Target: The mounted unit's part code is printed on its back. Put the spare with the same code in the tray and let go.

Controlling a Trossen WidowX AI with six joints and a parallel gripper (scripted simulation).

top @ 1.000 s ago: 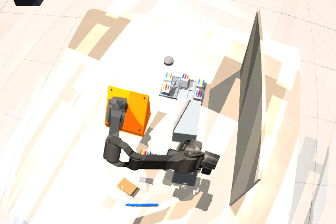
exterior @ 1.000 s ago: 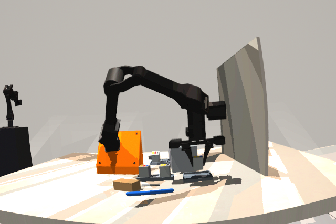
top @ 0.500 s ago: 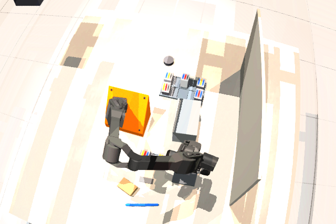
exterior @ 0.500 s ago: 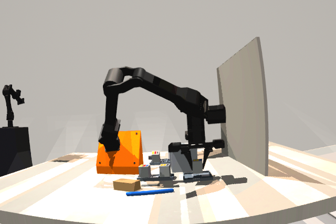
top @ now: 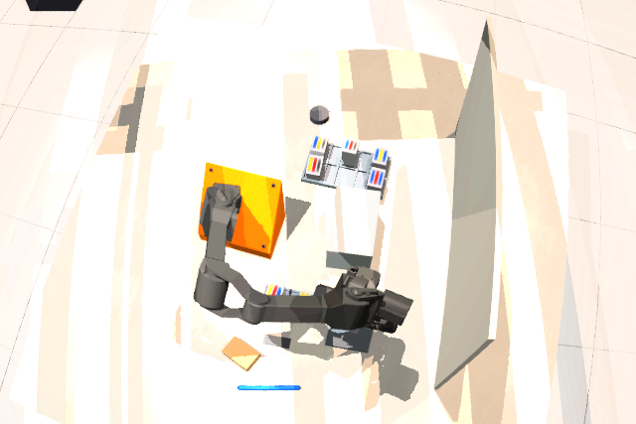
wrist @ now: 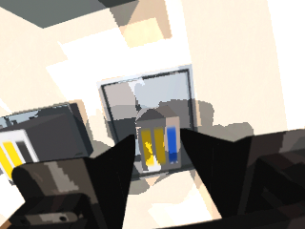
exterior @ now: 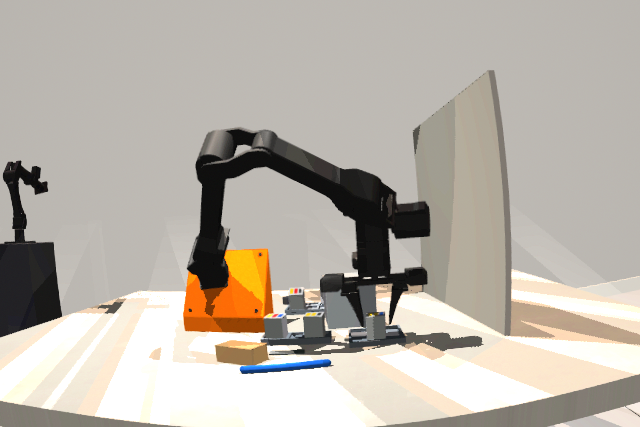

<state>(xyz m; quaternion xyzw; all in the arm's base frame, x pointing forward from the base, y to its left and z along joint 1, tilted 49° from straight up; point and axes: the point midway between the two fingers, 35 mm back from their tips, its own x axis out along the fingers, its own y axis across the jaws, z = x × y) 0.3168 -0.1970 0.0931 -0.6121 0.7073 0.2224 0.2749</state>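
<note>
My gripper tip is 20 mm above the shallow grey tray. The rest, counted from my gripper tip: blue pen 150 mm behind, 190 mm to the right, 20 mm below; then dark hex key 160 mm behind, 80 mm to the right, 20 mm below; then rack 150 mm behind, 20 mm to the left, 20 mm below.
</note>
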